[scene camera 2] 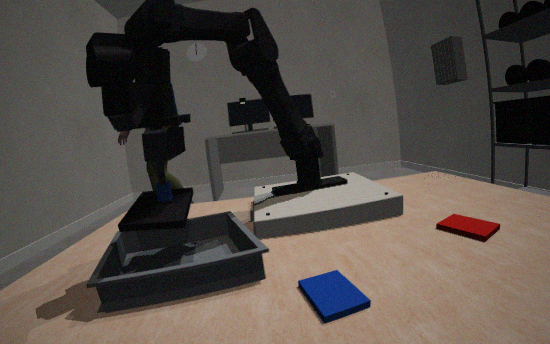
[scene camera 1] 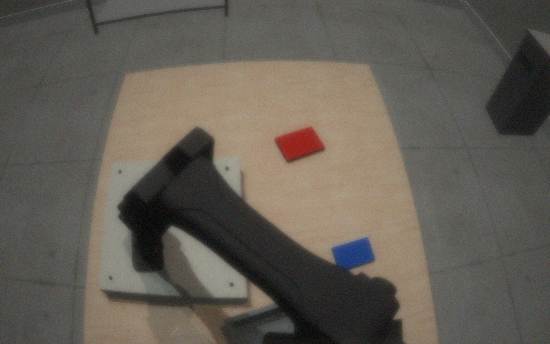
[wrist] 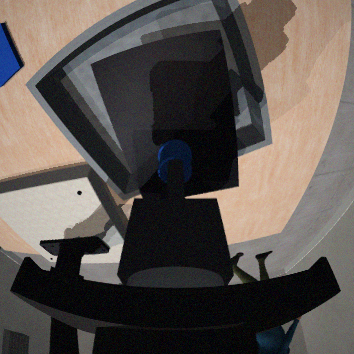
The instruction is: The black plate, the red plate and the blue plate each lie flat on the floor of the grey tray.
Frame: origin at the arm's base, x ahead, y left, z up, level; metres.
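Where they show: hand, its tool point: [scene camera 2: 166, 204] [wrist: 174, 148]; arm's base, origin of its link: [scene camera 2: 310, 187] [wrist: 71, 245].
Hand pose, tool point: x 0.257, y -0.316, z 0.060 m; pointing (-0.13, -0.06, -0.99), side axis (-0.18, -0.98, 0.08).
Each offset is from my tool point to the top centre of the thing. Level surfaces: height alone.
The black plate {dy -0.004, dx +0.023, dz +0.020 m} [scene camera 2: 157, 214] [wrist: 125, 85] hangs from my gripper's blue suction cup [scene camera 2: 164, 194] [wrist: 175, 162], held roughly level above the far part of the grey tray {dy +0.010, dx +0.025, dz -0.055 m} [scene camera 2: 182, 285] [wrist: 75, 125]. A gap shows between the plate and the tray floor. In scene camera 1 the arm hides the plate and the cup, and part of the tray [scene camera 1: 260, 320] shows. The red plate {dy +0.518, dx +0.111, dz -0.095 m} [scene camera 1: 300, 143] [scene camera 2: 468, 226] lies flat on the table. The blue plate {dy +0.218, dx +0.175, dz -0.096 m} [scene camera 1: 354, 252] [scene camera 2: 334, 295] [wrist: 7, 55] lies flat on the table beside the tray.
The pale base slab [scene camera 1: 115, 250] [scene camera 2: 330, 220] [wrist: 45, 210] stands on the wooden table {dz -0.105 m} [scene camera 1: 240, 100] [scene camera 2: 425, 295], close to the tray. The arm [scene camera 1: 260, 245] [scene camera 2: 272, 75] reaches from it over the tray. A person, a desk with monitors and a shelf rack [scene camera 2: 493, 135] stand beyond the table.
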